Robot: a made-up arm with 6 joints.
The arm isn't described. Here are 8 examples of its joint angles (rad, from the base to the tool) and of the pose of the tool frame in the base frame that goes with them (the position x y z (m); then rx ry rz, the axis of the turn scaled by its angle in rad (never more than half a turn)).
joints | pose
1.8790 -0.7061 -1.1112 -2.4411 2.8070 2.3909 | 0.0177 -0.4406 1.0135 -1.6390 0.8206 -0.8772
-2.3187 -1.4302 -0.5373 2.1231 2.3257 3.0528 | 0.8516 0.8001 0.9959 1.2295 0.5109 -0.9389
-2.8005 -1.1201 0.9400 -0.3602 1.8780 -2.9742 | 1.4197 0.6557 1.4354 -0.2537 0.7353 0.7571
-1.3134 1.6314 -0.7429 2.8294 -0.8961 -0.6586 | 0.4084 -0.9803 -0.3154 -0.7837 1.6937 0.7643
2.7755 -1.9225 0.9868 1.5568 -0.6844 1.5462 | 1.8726 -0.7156 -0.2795 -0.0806 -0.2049 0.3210
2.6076 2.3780 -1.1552 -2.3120 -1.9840 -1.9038 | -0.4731 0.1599 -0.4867 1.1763 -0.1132 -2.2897
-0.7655 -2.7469 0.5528 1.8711 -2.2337 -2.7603 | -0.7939 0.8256 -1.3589 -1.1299 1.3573 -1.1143
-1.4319 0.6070 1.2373 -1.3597 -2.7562 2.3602 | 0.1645 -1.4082 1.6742 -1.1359 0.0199 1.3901
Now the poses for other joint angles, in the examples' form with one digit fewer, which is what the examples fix.
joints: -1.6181 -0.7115 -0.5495 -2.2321 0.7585 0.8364
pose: 0.109 0.327 1.320 1.031 -1.360 -1.991
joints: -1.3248 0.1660 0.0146 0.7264 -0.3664 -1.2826
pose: 0.099 -0.864 1.683 0.703 -0.058 -1.631
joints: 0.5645 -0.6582 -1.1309 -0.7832 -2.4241 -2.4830
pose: -0.279 -0.305 1.015 0.009 1.887 -2.375
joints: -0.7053 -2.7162 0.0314 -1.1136 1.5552 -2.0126
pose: -0.894 0.673 -0.739 0.511 0.174 -2.434
